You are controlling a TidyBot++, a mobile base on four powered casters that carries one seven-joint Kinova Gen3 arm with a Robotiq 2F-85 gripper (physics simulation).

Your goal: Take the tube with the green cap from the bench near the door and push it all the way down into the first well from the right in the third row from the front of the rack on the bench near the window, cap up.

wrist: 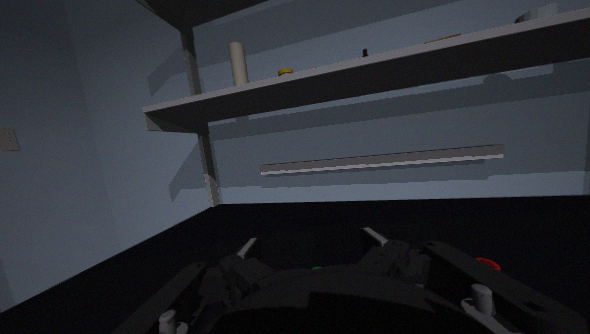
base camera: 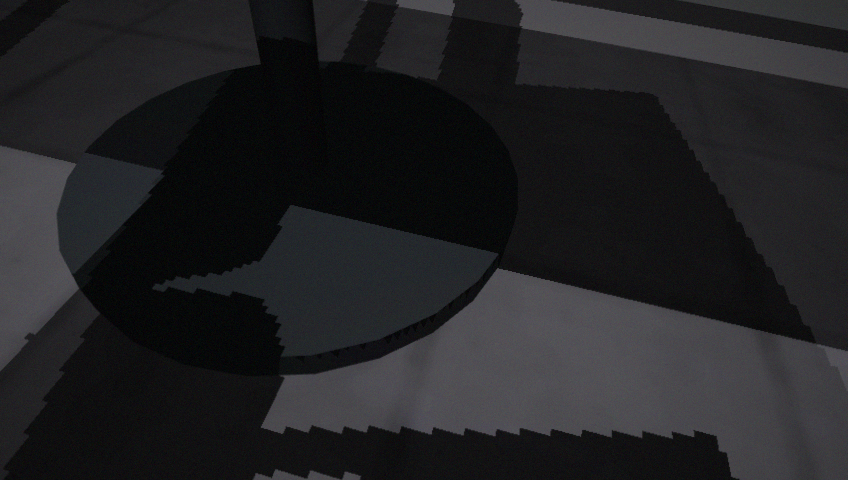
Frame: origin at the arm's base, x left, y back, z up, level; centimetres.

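Where they show: gripper, fingertip midpoint: (wrist: 310, 244).
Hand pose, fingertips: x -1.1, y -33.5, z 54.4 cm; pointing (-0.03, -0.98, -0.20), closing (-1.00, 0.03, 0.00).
Observation:
Each offset is from my fingertips to the top centre of the thing. "spot": to the spot under its first point. Level surfaces: height alone.
My gripper (wrist: 310, 244) is open and empty in the wrist view, its fingers spread low in the picture over the black bench top @(dz -17.9 cm) (wrist: 140, 265). A sliver of a green cap @(spot: dx -0.8, dy -4.9, dz -6.1 cm) (wrist: 317, 268) shows between the two fingers, just above the dark gripper body, which hides the rest of the tube. Whether the cap lies within the fingers' reach cannot be told. A red cap @(dx -18.3, dy -2.8, dz -5.9 cm) (wrist: 488, 265) shows at the right, beside the right finger. The rack does not show in either view.
A shelf @(dz +25.9 cm) (wrist: 320, 92) above the bench holds a beige cylinder @(spot: dx +15.9, dy -48.7, dz +38.5 cm) (wrist: 238, 64), a yellow-lidded jar @(spot: dx +0.2, dy -44.8, dz +32.6 cm) (wrist: 285, 72) and other items. A pale rail (wrist: 382, 160) runs along the wall. In the base camera view, a round dark base @(dx +10.4, dy -17.3, dz -91.1 cm) (base camera: 380, 285) with an upright post (base camera: 285, 29) stands on the shadowed floor @(dz -94.1 cm) (base camera: 565, 333).

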